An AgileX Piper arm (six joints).
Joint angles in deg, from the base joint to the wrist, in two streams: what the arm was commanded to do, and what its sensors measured. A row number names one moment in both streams.
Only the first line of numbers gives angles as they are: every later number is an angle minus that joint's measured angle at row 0.
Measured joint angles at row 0:
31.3, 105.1, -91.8, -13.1, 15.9, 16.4
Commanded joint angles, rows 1 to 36:
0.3, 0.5, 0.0, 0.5, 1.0, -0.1
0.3, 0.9, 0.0, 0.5, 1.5, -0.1
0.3, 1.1, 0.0, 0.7, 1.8, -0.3
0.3, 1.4, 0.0, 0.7, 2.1, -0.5
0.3, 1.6, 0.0, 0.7, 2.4, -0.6
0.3, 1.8, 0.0, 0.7, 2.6, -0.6
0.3, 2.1, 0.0, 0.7, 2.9, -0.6
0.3, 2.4, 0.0, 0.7, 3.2, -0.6
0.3, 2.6, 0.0, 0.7, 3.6, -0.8
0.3, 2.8, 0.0, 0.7, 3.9, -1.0
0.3, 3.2, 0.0, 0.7, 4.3, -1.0
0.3, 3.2, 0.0, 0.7, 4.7, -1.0
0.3, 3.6, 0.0, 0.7, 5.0, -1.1
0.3, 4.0, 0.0, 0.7, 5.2, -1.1
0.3, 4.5, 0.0, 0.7, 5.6, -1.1
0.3, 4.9, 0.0, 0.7, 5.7, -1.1
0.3, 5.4, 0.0, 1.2, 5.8, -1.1
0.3, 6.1, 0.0, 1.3, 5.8, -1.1
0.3, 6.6, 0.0, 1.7, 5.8, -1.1
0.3, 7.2, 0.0, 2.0, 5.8, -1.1
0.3, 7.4, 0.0, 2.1, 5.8, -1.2
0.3, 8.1, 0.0, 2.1, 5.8, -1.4
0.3, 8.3, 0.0, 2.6, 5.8, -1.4
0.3, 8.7, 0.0, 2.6, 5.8, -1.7
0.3, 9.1, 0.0, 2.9, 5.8, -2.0
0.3, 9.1, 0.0, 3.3, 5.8, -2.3
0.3, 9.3, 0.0, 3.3, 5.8, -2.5
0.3, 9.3, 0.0, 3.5, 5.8, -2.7
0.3, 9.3, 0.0, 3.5, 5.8, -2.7
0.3, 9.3, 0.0, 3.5, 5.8, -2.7
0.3, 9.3, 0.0, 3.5, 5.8, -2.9
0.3, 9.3, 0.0, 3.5, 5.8, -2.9
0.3, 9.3, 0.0, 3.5, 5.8, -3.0
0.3, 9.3, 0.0, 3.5, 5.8, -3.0
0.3, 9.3, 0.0, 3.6, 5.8, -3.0
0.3, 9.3, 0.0, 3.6, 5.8, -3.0
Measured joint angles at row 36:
0.0, 9.9, 0.1, 3.2, 6.6, -2.5
